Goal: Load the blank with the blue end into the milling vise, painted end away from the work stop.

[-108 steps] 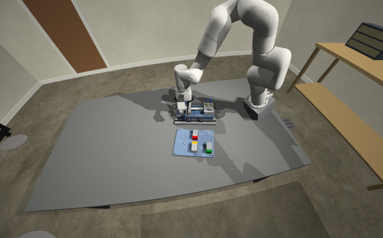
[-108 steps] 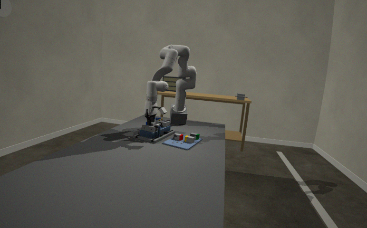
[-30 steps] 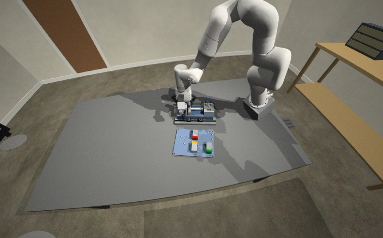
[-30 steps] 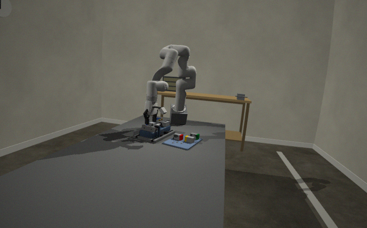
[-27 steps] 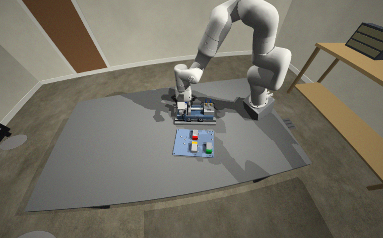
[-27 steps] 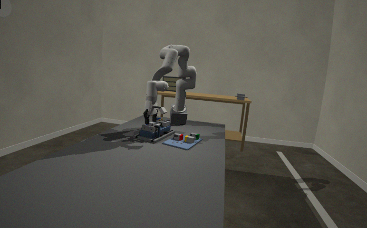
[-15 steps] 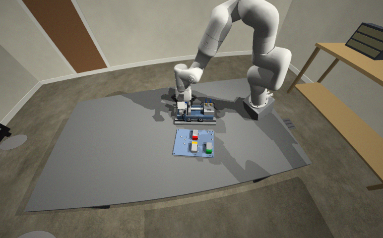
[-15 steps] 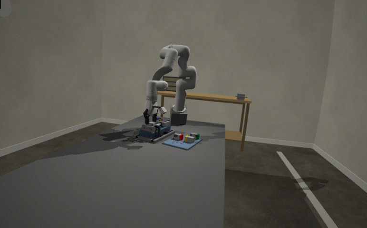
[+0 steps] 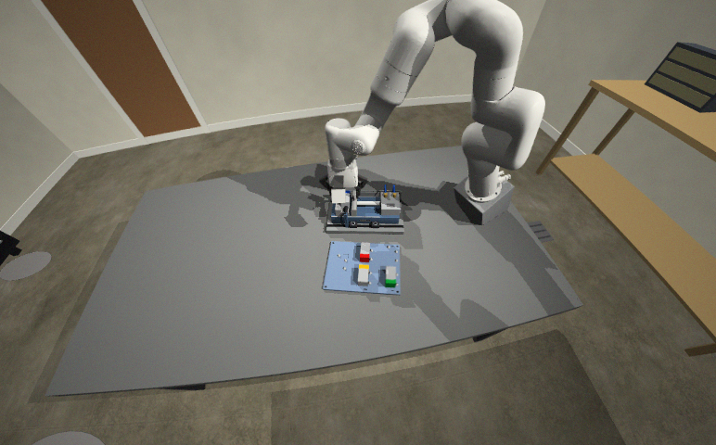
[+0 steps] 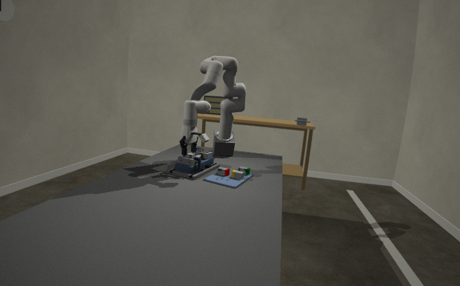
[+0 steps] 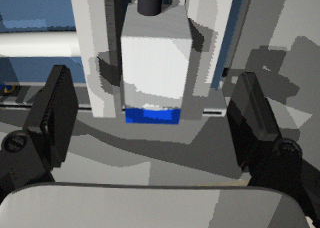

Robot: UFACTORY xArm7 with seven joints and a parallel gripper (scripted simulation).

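The blue-ended blank lies 3 cm below my hand. Also, from my hand: milling vise: 7 cm behind, 1 cm to the left, 9 cm below; then red-ended blank: 5 cm behind, 20 cm to the left, 10 cm below; then work stop rod: 5 cm to the left, 4 cm below.
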